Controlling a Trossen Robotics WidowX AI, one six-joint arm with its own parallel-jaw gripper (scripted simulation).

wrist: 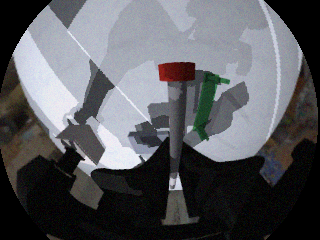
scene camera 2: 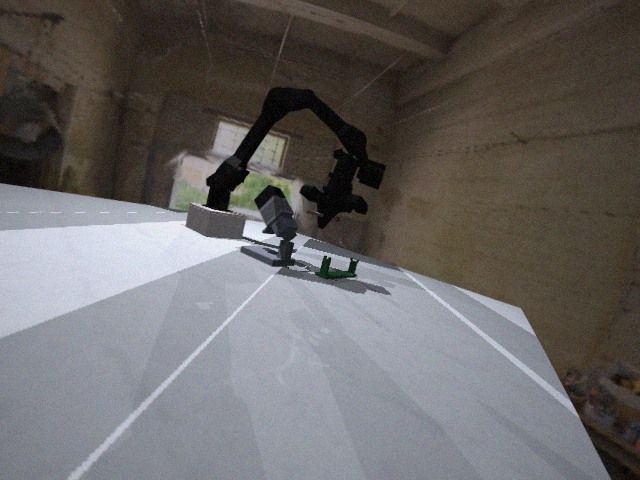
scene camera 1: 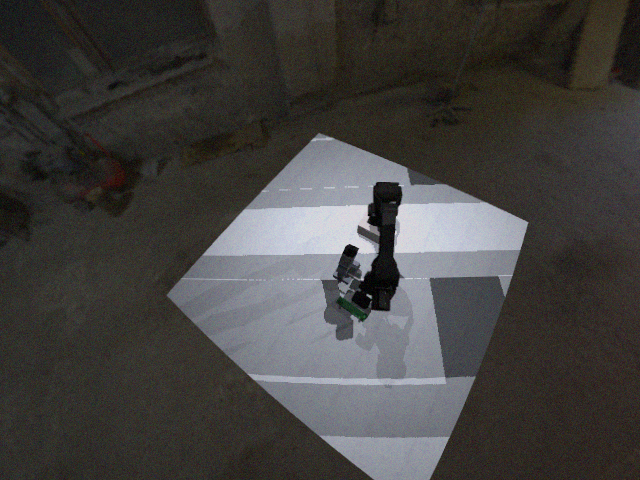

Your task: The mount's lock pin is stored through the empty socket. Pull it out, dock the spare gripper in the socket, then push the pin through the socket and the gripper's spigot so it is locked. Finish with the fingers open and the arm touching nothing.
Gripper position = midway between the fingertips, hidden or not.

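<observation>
I see a black spare gripper [scene camera 2: 271,202], and I see a green cradle [wrist: 210,81] too. There is also a lock pin [wrist: 176,74], and it is my gripper [scene camera 2: 320,228] that holds it. The wrist view shows my gripper [wrist: 171,140] as well.
</observation>
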